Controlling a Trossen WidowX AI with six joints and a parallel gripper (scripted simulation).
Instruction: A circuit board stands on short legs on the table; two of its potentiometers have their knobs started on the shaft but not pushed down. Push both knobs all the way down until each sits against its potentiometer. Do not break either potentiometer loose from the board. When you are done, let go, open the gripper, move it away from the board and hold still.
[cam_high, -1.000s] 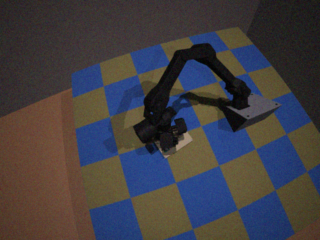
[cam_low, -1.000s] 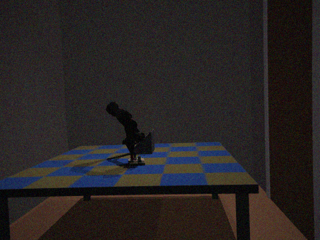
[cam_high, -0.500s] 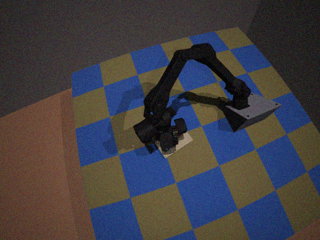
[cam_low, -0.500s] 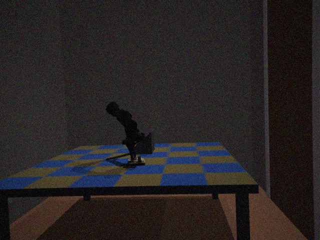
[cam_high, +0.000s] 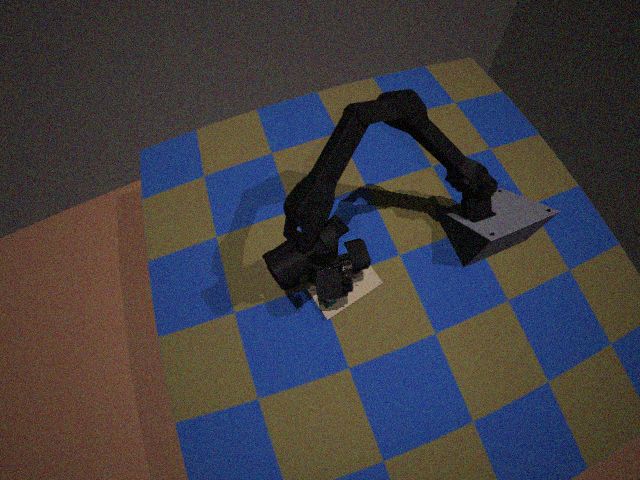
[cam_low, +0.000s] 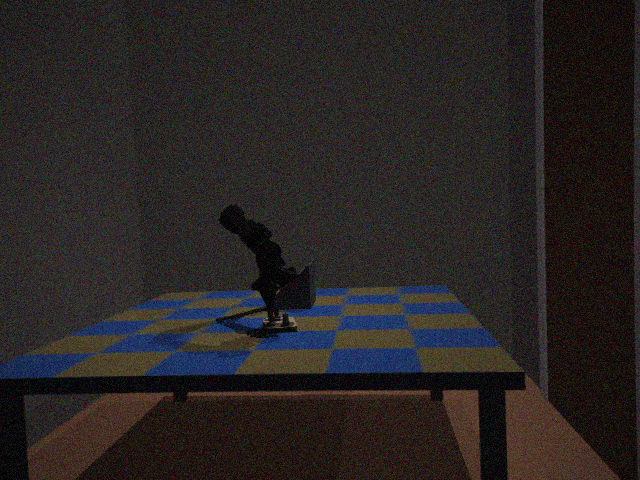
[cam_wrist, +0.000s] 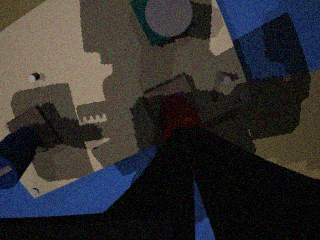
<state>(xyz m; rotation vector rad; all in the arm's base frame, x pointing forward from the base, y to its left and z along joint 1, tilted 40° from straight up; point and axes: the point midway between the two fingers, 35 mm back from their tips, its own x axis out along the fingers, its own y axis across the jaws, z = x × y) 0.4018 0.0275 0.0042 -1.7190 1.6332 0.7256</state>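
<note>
My gripper tip is now 10 mm above the red knob. Round my gripper tip: blue knob 80 mm behind, 10 mm below.
</note>
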